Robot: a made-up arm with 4 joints. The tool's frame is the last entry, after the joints. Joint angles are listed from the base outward. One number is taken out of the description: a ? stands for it. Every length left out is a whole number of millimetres.
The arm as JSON. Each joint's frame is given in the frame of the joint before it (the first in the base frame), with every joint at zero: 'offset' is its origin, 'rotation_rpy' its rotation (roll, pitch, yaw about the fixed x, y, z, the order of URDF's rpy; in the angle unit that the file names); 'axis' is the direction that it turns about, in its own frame. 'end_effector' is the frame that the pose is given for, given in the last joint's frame.
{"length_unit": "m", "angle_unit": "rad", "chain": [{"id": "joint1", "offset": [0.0, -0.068, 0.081], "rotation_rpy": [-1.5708, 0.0, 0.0], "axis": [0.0, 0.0, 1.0]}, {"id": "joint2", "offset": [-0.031, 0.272, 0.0], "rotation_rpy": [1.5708, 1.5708, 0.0], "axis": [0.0, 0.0, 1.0]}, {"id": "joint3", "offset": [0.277, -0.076, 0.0], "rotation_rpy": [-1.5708, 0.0, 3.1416], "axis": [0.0, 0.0, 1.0]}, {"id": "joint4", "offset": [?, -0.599, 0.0], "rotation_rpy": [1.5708, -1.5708, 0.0], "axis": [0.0, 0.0, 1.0]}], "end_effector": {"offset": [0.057, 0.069, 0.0], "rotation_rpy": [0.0, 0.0, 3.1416]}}
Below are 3 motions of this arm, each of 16 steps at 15 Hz.
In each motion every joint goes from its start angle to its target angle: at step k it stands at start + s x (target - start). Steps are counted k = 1, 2, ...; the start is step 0. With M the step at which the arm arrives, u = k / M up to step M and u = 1 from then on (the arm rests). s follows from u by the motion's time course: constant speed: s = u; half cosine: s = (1 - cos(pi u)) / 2; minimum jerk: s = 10 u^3 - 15 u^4 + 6 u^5.
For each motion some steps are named. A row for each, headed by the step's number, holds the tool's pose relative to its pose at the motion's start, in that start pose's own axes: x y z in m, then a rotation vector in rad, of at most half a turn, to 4 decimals.
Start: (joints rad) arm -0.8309 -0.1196 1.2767 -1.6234
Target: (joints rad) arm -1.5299 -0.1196 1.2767 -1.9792
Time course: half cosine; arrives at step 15
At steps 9, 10, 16:
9: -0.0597 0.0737 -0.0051 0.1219 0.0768 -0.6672
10: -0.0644 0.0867 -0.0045 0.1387 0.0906 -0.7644
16: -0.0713 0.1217 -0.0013 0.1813 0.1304 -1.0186

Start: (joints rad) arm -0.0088 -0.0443 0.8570 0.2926
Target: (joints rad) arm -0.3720 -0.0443 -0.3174 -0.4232
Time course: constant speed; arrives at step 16
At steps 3, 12, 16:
3: -0.0619 -0.1007 -0.0526 0.2066 -0.0988 -0.1799
12: -0.2115 -0.2960 -0.3509 0.8955 -0.2833 -0.6114
16: -0.2304 -0.3276 -0.5238 1.2295 -0.3010 -0.7230

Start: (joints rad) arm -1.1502 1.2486 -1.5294 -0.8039
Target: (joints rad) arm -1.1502 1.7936 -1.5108 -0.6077
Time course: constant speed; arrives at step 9
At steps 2, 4, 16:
2: 0.0762 0.0762 0.0138 -0.0882 0.0829 0.0488
4: 0.1527 0.1536 0.0143 -0.1728 0.1697 0.0978
16: 0.3381 0.3446 -0.0419 -0.3676 0.4033 0.2189

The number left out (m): -0.061
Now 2 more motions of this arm.
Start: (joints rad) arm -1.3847 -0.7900 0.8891 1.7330
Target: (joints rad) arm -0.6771 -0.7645 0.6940 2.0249
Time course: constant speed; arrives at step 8
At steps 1, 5, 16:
1: -0.0022 -0.0131 0.0034 0.0437 0.0310 0.0864
5: -0.0022 -0.0716 0.0152 0.2428 0.1351 0.4224
16: 0.0081 -0.1205 0.0192 0.4170 0.1918 0.6604

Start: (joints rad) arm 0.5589 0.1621 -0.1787 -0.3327
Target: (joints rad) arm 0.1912 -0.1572 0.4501 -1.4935
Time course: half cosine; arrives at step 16
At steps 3, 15, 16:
3: -0.0389 0.0338 -0.0006 -0.0406 -0.0534 -0.1197
15: -0.2401 0.4403 -0.1993 -0.1310 -0.7476 -1.4629
16: -0.2396 0.4444 -0.2023 -0.1286 -0.7556 -1.4772

